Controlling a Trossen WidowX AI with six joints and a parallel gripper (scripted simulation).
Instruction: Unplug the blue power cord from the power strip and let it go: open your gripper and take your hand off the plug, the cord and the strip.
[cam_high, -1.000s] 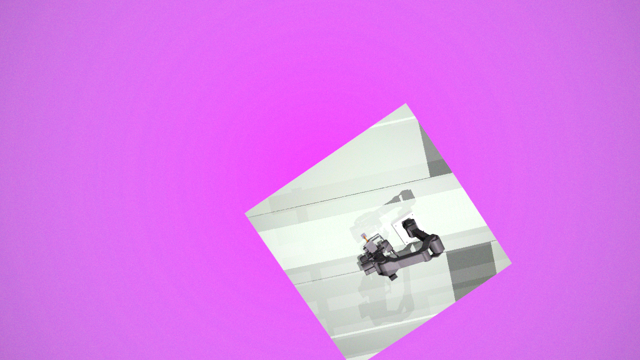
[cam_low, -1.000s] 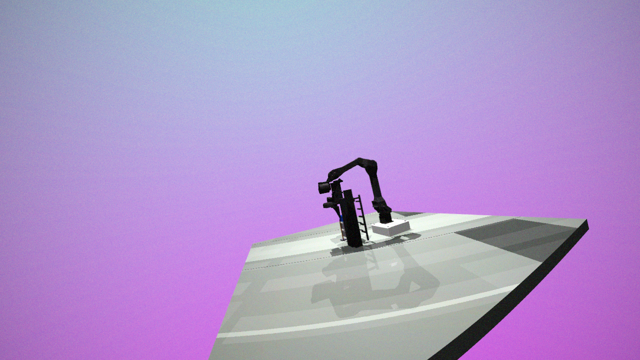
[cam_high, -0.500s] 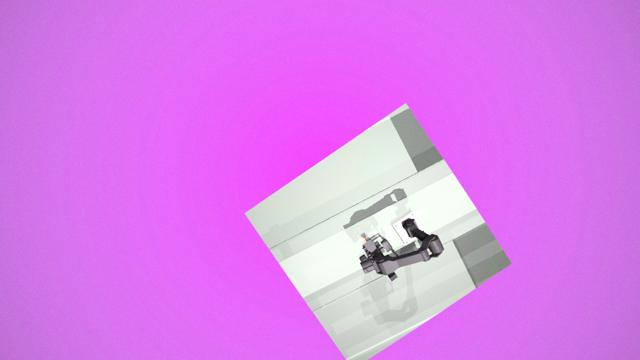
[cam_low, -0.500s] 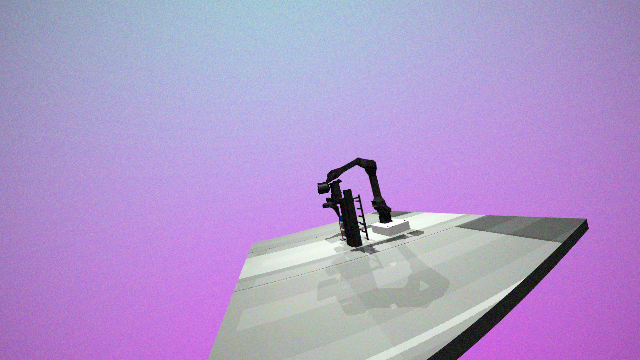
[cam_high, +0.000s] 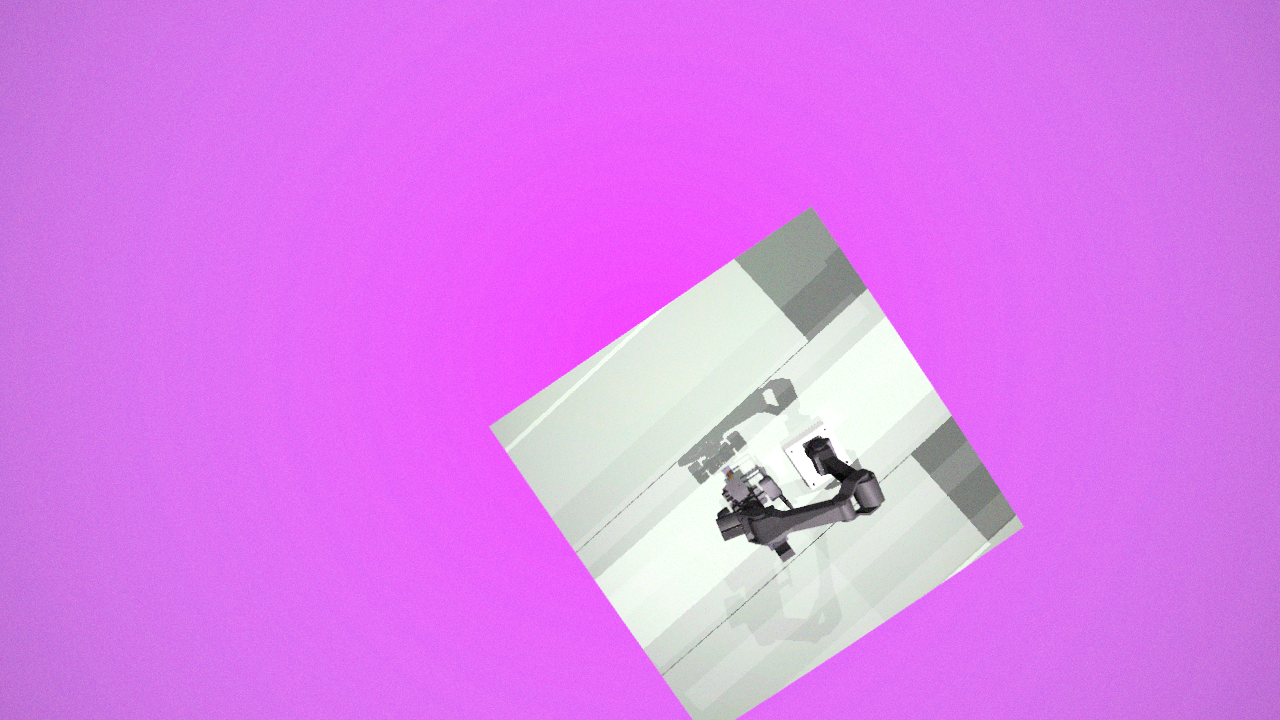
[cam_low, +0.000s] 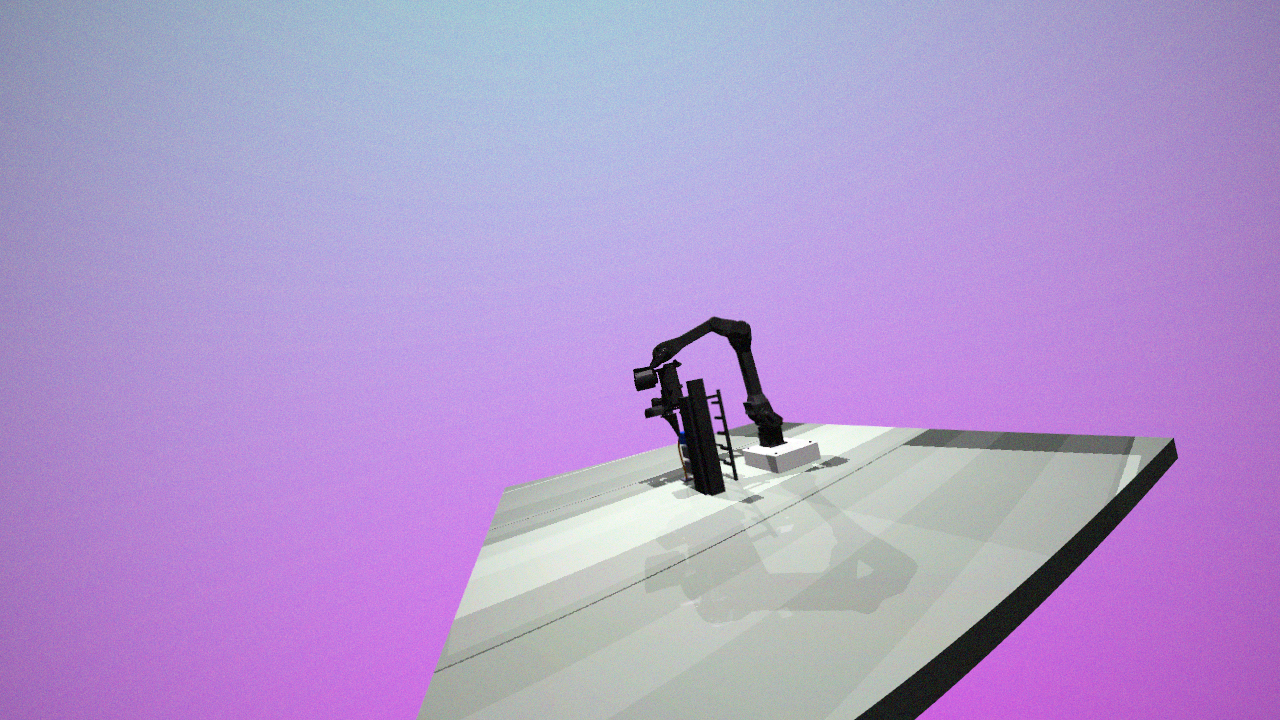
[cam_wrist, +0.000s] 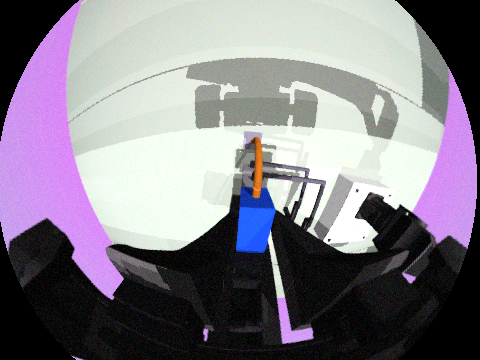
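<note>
My gripper tip is 30 mm to the right of the blue plug and 10 mm past it.
</note>
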